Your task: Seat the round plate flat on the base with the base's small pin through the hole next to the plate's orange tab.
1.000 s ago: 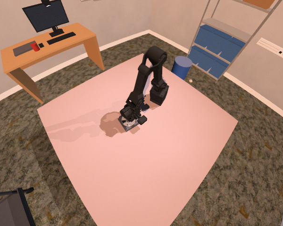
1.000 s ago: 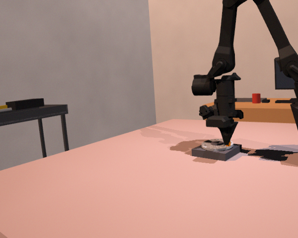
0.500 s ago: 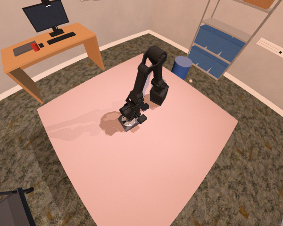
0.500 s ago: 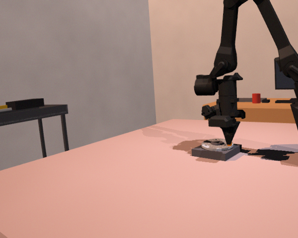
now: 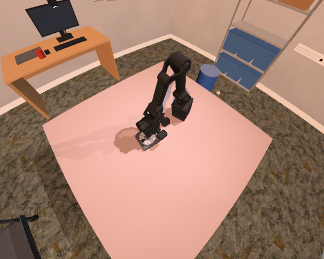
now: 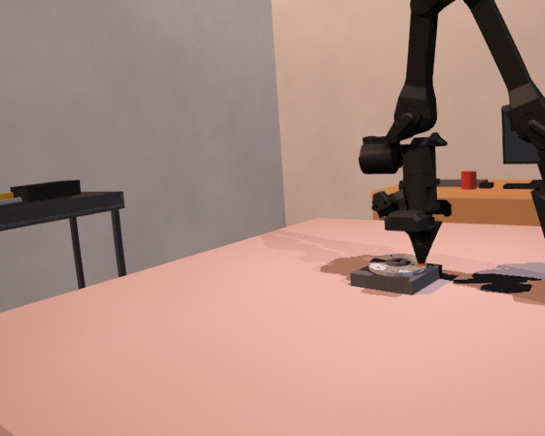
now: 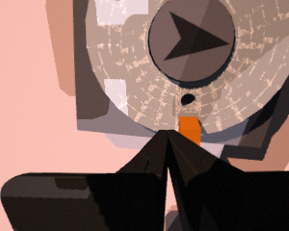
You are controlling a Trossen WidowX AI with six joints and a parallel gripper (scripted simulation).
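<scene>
Now: the yellow pin 50 mm ahead of my hand, 40 mm to the right of it and 60 mm below it. From my hand the other things lie so: round hub (50 mm ahead, 10 mm to the right, 40 mm below); then dark square base (50 mm ahead, 10 mm to the right, 60 mm below).
</scene>
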